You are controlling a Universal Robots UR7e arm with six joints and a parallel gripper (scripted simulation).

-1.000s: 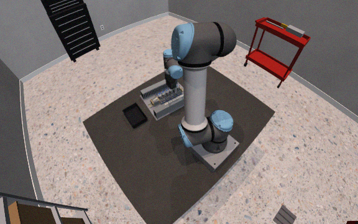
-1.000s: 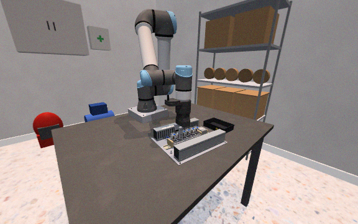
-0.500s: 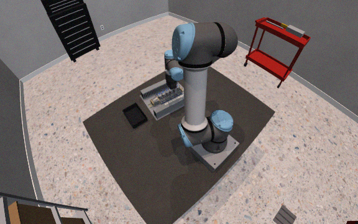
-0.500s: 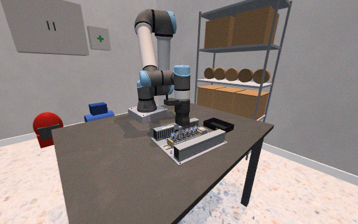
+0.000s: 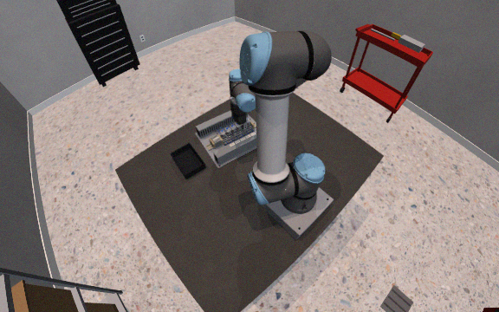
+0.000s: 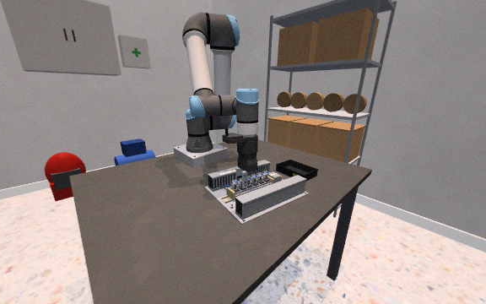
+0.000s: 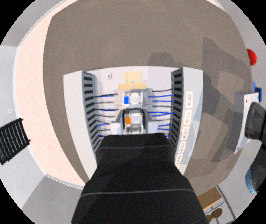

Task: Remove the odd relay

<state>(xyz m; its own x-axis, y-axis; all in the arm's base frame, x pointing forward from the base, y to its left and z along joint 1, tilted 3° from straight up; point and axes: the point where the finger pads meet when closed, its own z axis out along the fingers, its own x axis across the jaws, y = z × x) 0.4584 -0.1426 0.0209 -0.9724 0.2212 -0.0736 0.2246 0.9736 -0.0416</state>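
Right now my hand is 10 mm above the relay. Round my hand: black parts tray (60 mm ahead, 330 mm to the left, 40 mm below); then relay panel (20 mm ahead, 70 mm to the left, 30 mm below).
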